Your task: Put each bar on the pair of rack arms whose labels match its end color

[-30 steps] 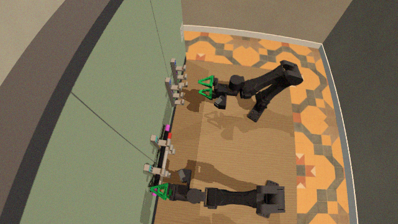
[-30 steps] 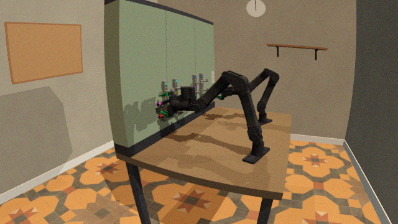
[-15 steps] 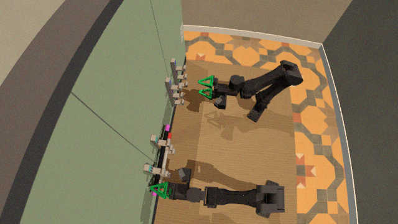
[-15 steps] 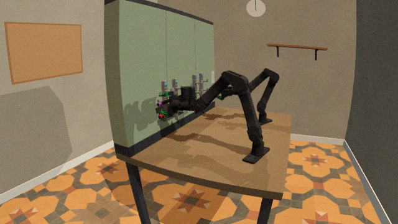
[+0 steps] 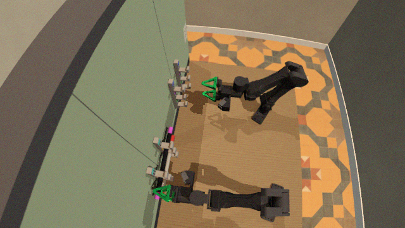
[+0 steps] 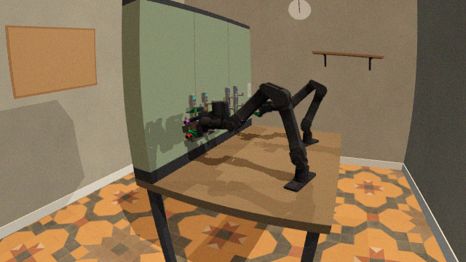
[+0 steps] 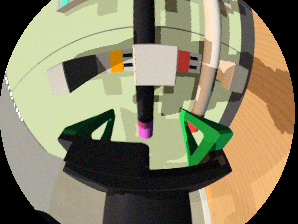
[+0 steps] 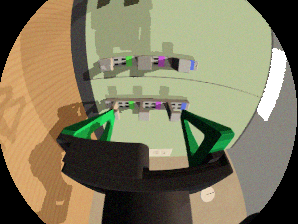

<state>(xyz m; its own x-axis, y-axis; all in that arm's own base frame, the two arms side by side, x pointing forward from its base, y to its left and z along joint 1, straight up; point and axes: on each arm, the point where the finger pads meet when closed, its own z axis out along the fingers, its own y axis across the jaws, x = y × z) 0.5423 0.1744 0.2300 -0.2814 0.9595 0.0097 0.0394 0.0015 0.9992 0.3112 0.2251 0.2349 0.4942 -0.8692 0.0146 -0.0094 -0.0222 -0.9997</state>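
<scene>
The bar lies 13 cm to the right of my left hand and 2 cm behind it. Round my left hand: green wall panel 32 cm to the right, 20 cm above, 6 cm ahead.
</scene>
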